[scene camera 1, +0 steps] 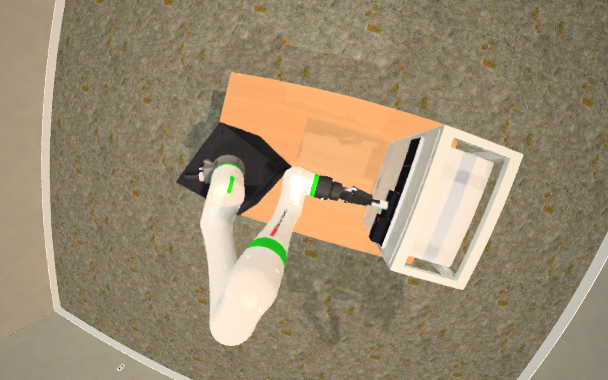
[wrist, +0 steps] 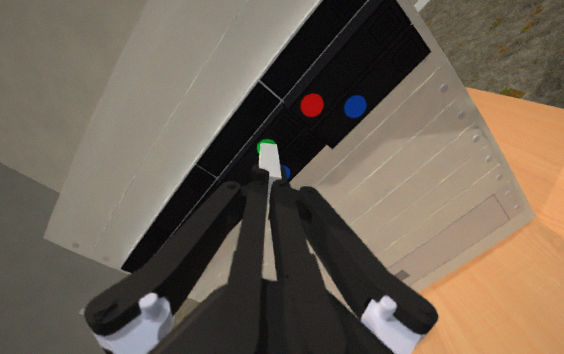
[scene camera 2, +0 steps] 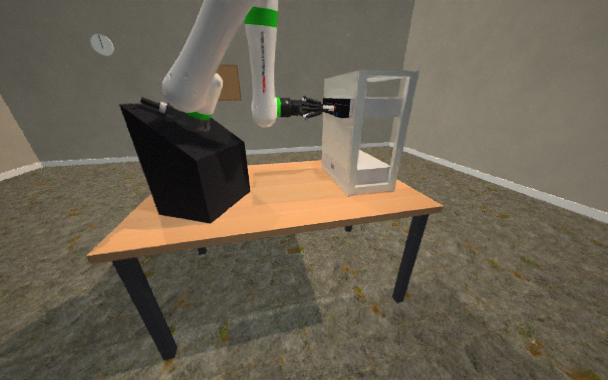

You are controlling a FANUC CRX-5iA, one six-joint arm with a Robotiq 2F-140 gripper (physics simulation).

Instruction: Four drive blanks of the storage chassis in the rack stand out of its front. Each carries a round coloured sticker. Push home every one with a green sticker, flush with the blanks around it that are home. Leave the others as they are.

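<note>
The storage chassis [scene camera 1: 410, 160] [scene camera 2: 344, 101] has black drive blanks at the rack front. In the wrist view, a green-stickered blank [wrist: 266, 141] lies under my fingertips. Beside it are a red-stickered blank [wrist: 312, 105] and a blue-stickered one [wrist: 355, 106]; a second blue-stickered blank [wrist: 286, 172] is mostly hidden by my fingers. The red one and fully visible blue one stand out further than the green one and half-hidden blue one; I cannot tell if the green one is flush. My gripper [scene camera 1: 381, 204] [scene camera 2: 328, 107] [wrist: 267, 156] is shut and empty, its pale tip at the green sticker, apparently touching.
The pale rack [scene camera 1: 500, 150] [scene camera 2: 357, 135] stands at one end of the wooden table [scene camera 1: 265, 100] [scene camera 2: 280, 220]. Its pale front panels lie below the blanks. The black robot pedestal [scene camera 1: 255, 165] [scene camera 2: 180, 175] is at the other end.
</note>
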